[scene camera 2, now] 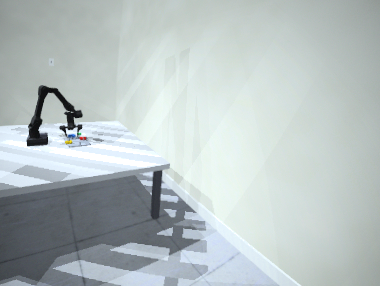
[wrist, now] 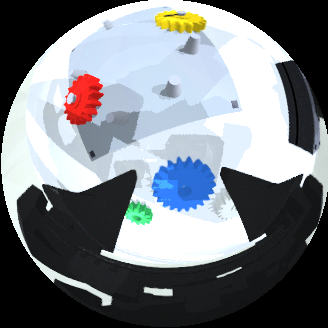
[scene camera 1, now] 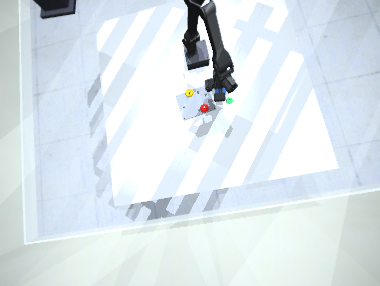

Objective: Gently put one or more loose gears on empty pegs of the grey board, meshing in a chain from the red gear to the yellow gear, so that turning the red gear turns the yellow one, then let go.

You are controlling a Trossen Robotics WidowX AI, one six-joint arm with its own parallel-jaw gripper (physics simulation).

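Frame: origin at the arm's base, x ahead, y left, z up, level; centimetres.
Where they show: gripper, fingertip midpoint: [scene camera 2: 72, 136] [wrist: 179, 172] [scene camera 1: 217, 92]; arm's base at its link origin: [scene camera 2: 34, 137] [scene camera 1: 191, 50].
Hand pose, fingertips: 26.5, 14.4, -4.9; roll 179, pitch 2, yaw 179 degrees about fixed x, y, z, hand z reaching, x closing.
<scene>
Things, the pixels of their top centre, and the offset from my fingertips, as dx, dy, dz. Level surfaces: height alone.
- blue gear at its top centre: [wrist: 184, 191] [scene camera 1: 220, 91] [scene camera 2: 71, 134] -0.4, +1.6, +1.0
- small green gear at its top centre: [wrist: 136, 217] [scene camera 1: 229, 99] [scene camera 2: 79, 133] +5.7, +6.6, +1.0
- pale gear at its top centre: [wrist: 238, 207] -8.4, +5.4, +1.0
- grey board at its top centre: [scene camera 1: 194, 99] [scene camera 2: 76, 138] +4.5, -14.1, +2.4
- red gear at its top centre: [wrist: 73, 98] [scene camera 1: 204, 107] +9.5, -8.7, +1.8
- yellow gear at its top centre: [scene camera 1: 188, 91] [scene camera 2: 68, 140] -1.1, -17.6, +1.9
- peg at its top centre: [wrist: 174, 79] +0.4, -7.5, +2.2
- white table at its surface level: dz -0.7
The blue gear [scene camera 1: 223, 90] [scene camera 2: 71, 136] [wrist: 184, 185] lies off the board, low between my gripper's fingers. My gripper [scene camera 1: 215, 90] [scene camera 2: 71, 134] [wrist: 179, 172] is open, its fingers on both sides of the blue gear and holding nothing. The small green gear [scene camera 1: 229, 100] [scene camera 2: 79, 134] [wrist: 139, 213] lies beside the left finger in the wrist view. A pale gear [wrist: 220, 205] is partly hidden by the right finger. The grey board [scene camera 1: 192, 107] [wrist: 150, 50] carries the red gear [scene camera 1: 204, 108] [scene camera 2: 83, 138] [wrist: 85, 100], the yellow gear [scene camera 1: 189, 93] [scene camera 2: 69, 142] [wrist: 180, 22] and several bare pegs, including one peg [wrist: 173, 86] near its middle.
The arm's black base [scene camera 1: 197, 57] [scene camera 2: 37, 140] [wrist: 300, 107] stands on the white table [scene camera 1: 150, 155] [scene camera 2: 120, 155], close to the board. Striped light and shadow cross the table and board. A dark object [scene camera 1: 57, 7] is at the top left of scene camera 1.
</scene>
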